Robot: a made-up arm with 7 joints. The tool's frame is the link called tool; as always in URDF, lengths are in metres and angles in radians. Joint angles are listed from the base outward.
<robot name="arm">
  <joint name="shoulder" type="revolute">
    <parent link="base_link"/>
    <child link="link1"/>
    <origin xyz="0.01 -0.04 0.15" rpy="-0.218 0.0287 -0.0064"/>
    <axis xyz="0 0 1"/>
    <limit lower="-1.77" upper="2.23"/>
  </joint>
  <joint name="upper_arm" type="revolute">
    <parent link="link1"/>
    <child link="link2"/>
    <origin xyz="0.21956 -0.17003 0.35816" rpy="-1.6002 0 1.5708"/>
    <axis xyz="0 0 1"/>
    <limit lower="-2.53" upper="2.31"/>
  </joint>
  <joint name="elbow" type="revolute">
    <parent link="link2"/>
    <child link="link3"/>
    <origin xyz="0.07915 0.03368 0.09" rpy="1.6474 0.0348 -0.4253"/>
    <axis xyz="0 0 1"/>
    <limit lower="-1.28" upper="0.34"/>
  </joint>
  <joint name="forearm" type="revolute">
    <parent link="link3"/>
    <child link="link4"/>
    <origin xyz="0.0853 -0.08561 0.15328" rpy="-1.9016 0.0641 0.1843"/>
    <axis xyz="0 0 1"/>
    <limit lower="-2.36" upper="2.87"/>
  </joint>
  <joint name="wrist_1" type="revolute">
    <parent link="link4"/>
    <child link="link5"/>
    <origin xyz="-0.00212 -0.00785 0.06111" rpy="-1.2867 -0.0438 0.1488"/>
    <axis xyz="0 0 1"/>
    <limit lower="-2" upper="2.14"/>
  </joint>
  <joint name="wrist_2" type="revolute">
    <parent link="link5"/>
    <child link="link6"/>
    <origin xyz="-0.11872 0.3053 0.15" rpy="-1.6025 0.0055 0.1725"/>
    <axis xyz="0 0 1"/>
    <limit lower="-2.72" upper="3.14"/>
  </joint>
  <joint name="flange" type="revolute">
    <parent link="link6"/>
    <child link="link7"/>
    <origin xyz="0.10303 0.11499 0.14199" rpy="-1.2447 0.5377 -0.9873"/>
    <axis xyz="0 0 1"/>
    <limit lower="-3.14" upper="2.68"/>
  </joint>
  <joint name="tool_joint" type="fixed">
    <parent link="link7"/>
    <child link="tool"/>
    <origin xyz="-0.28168 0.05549 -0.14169" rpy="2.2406 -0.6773 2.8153"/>
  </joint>
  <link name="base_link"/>
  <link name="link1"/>
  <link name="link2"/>
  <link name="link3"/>
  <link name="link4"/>
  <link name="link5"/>
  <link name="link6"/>
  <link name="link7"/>
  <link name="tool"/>
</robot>
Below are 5 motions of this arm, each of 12 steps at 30 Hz.
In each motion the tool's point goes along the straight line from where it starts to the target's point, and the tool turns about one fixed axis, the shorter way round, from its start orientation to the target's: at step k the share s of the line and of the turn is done. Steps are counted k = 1, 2, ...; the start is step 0. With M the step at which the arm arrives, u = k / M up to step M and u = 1 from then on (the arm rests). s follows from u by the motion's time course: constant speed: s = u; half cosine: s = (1 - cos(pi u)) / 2; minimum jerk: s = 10 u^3 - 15 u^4 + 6 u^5.
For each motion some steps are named. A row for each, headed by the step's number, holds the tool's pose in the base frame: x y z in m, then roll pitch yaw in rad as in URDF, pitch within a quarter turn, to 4 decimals.
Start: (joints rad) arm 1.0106 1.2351 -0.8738 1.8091 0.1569 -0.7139 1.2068
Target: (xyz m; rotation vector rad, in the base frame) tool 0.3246 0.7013 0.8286 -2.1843 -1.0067 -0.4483
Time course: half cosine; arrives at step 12
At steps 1, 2, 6, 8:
1: 0.2531 0.6538 0.9676 -2.5894 -0.7793 0.5845
2: 0.2567 0.6562 0.9605 -2.5900 -0.7695 0.5905
6: 0.2882 0.6772 0.8993 -2.5918 -0.6842 0.6398
8: 0.3064 0.6892 0.8639 -2.5904 -0.6349 0.6666

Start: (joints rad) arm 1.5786 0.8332 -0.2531 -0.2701 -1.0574 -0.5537 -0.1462
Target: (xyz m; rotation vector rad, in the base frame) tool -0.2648 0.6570 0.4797 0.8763 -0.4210 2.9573
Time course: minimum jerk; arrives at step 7
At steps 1, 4, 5, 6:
1: -0.3294 0.5667 0.4788 -0.4430 -0.5502 -2.8268
4: -0.2891 0.6230 0.4794 -0.3546 -0.5654 -2.9861
5: -0.2744 0.6436 0.4796 -0.3214 -0.5680 -3.0451
6: -0.2663 0.6548 0.4797 -0.3033 -0.5687 -3.0773

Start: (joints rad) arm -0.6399 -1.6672 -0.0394 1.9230 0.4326 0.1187 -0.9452
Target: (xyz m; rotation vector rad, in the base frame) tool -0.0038 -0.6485 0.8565 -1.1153 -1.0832 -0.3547
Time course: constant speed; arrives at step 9
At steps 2, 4, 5, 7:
2: -0.1161 -0.5703 0.8319 -1.9713 -0.9296 0.6236
4: -0.0840 -0.5926 0.8390 -1.8485 -0.9510 0.5963
5: -0.0680 -0.6038 0.8425 -1.7854 -0.9610 0.5807
7: -0.0359 -0.6262 0.8495 -1.6557 -0.9790 0.5456

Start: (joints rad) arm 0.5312 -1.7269 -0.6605 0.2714 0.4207 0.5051 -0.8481
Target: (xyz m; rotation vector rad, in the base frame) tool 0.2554 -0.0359 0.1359 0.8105 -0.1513 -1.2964
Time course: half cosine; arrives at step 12
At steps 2, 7, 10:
2: 0.2725 -0.2559 0.1849 0.4386 -0.2142 -0.9648
7: 0.2622 -0.1233 0.1554 0.6130 0.1103 -1.1487
10: 0.2566 -0.0517 0.1394 0.6851 0.2961 -1.2276

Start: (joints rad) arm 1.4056 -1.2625 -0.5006 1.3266 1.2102 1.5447 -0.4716
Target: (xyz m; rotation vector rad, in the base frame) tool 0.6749 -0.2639 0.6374 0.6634 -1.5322 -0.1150
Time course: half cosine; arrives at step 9
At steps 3, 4, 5, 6, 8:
3: 0.6084 -0.3221 0.6058 1.6575 -1.0945 -1.5275
4: 0.6229 -0.3094 0.6127 1.6837 -1.0902 -1.5045
5: 0.6383 -0.2960 0.6200 1.7116 -1.0860 -1.4799
6: 0.6527 -0.2833 0.6269 1.7378 -1.0823 -1.4567
8: 0.6722 -0.2662 0.6361 1.7731 -1.0778 -1.4255

